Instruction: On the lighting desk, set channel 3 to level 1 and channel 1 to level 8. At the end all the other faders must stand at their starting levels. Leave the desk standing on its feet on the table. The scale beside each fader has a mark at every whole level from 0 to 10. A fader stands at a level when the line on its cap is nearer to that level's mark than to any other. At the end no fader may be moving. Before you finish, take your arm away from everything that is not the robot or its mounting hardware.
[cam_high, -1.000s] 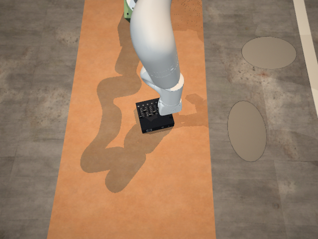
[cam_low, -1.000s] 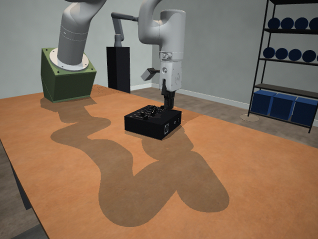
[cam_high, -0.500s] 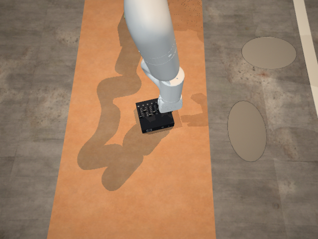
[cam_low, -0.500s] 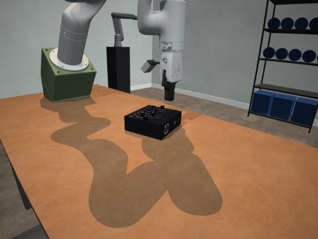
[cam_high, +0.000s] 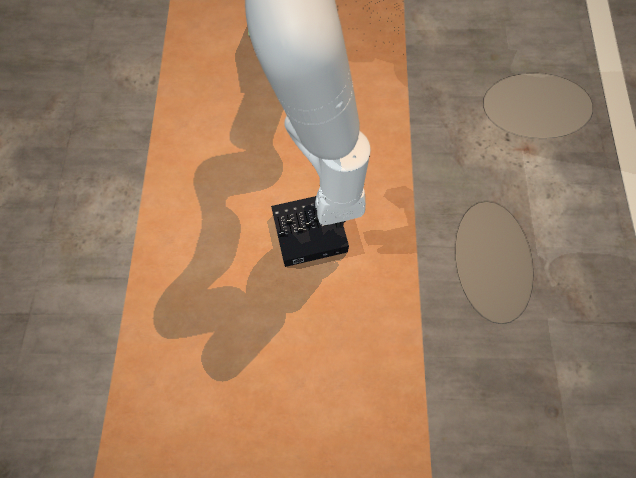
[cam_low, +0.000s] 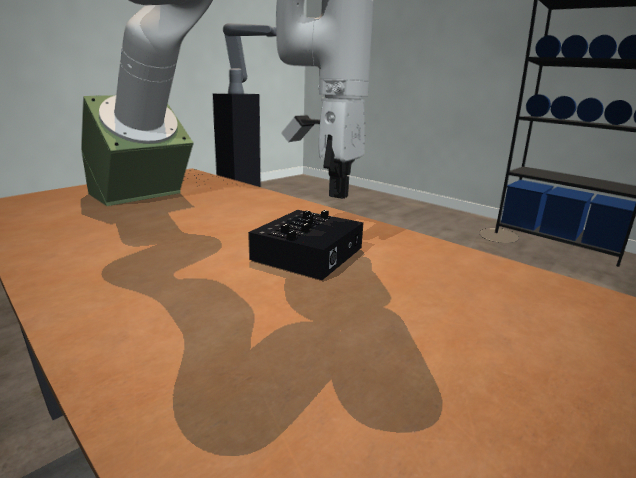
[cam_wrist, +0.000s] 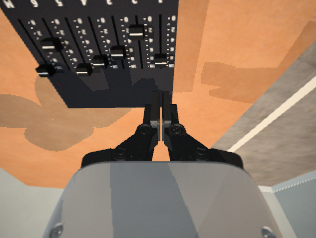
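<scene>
Now: hand 6 cm above the channel 3 cap, 5 cm to the left of it and 2 cm past it. From my hand the other things lie so: channel 2 cap 6 cm below, 5 cm behind, 3 cm to the right; channel 1 cap 6 cm below, 3 cm behind, 1 cm to the right.
</scene>
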